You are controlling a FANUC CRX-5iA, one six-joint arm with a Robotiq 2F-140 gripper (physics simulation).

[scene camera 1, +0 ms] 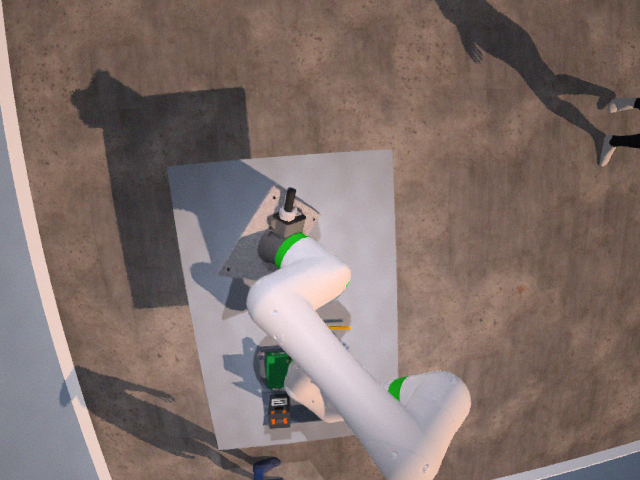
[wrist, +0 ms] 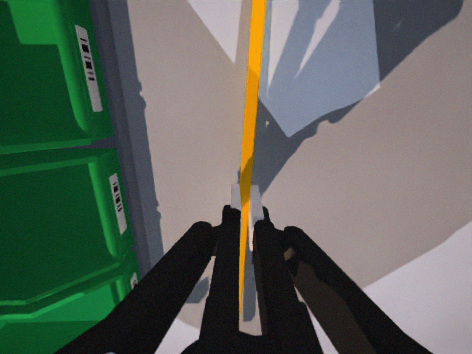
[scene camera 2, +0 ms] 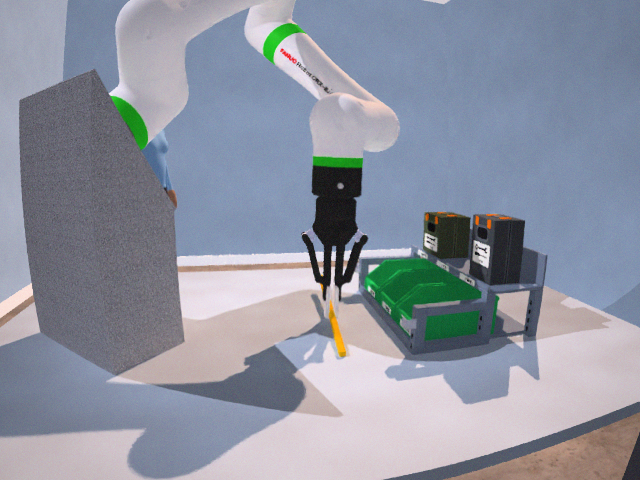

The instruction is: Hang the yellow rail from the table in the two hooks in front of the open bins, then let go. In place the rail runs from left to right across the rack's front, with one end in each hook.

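Where they show: gripper, fingertip midpoint: [wrist: 243,197] [scene camera 2: 330,315]; arm's base, link origin: [scene camera 1: 277,239] [scene camera 2: 92,153].
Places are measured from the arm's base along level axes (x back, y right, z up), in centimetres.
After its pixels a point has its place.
Observation:
The yellow rail [scene camera 1: 339,327] {x -38.6, y -32.3, z -31.0 cm} [scene camera 2: 337,333] {x -43.6, y -6.5, z -32.9 cm} [wrist: 254,75] {x -43.7, y -5.8, z -32.9 cm} is held by my gripper [scene camera 2: 332,304] {x -41.8, y -16.5, z -33.3 cm} [wrist: 243,197] {x -41.8, y -16.5, z -33.3 cm}, whose pale fingertips are shut on it. The rail is low over the table, in front of the rack [scene camera 2: 417,338] {x -57.2, y -0.9, z -31.3 cm} [wrist: 117,75] {x -54.6, y -8.5, z -33.8 cm} and apart from it, roughly parallel to its front. In scene camera 2 its near end looks low, close to its shadow; whether it touches the table is unclear. The open green bins [scene camera 1: 277,369] [scene camera 2: 429,281] {x -63.1, y -26.9, z -28.8 cm} [wrist: 50,200] {x -59.9, y -21.2, z -33.5 cm} face the rail. A small light bracket [scene camera 2: 408,324] {x -55.3, y 0.0, z -28.4 cm} shows at the rack's near front corner; the far hook cannot be made out.
Two boxes, one olive [scene camera 2: 447,235] {x -67.2, y -29.7, z -18.8 cm} and one dark grey [scene camera 2: 498,250] {x -72.5, y -8.4, z -17.7 cm}, stand on the rack's upper rear shelf. The grey robot pedestal [scene camera 2: 98,222] {x -10.5, y 13.4, z -10.5 cm} stands on the table [scene camera 2: 289,439] {x -39.5, y 23.7, z -34.4 cm}, across from the rack. The arm covers part of the rack in scene camera 1.

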